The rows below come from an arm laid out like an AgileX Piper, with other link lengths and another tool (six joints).
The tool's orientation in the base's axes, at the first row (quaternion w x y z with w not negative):
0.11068, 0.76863, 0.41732, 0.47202
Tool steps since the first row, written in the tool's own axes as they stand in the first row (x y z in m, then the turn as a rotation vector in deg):
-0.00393, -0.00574, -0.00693, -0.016, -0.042, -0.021
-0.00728, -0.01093, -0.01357, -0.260, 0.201, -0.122
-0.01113, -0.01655, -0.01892, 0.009, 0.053, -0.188
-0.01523, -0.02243, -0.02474, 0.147, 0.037, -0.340
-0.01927, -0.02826, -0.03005, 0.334, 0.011, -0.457
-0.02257, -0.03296, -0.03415, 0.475, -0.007, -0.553
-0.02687, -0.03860, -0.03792, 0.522, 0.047, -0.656
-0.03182, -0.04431, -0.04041, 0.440, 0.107, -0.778
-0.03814, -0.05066, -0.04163, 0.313, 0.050, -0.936
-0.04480, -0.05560, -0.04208, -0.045, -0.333, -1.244
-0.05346, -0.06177, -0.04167, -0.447, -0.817, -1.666
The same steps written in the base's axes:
-0.00956, -0.00088, -0.00205, -0.043, 0.010, -0.023
-0.01847, -0.00161, -0.00359, -0.045, -0.347, 0.013
-0.02666, -0.00216, -0.00636, -0.123, -0.069, 0.135
-0.03542, -0.00283, -0.00919, -0.228, 0.010, 0.294
-0.04373, -0.00338, -0.01222, -0.299, 0.140, 0.460
-0.05029, -0.00381, -0.01479, -0.358, 0.235, 0.590
-0.05729, -0.00432, -0.01870, -0.404, 0.213, 0.705
-0.06341, -0.00499, -0.02373, -0.488, 0.087, 0.751
-0.06912, -0.00600, -0.03067, -0.674, -0.007, 0.722
-0.07351, -0.00797, -0.03744, -1.206, -0.103, 0.443
-0.07828, -0.01047, -0.04662, -1.894, -0.194, 0.139

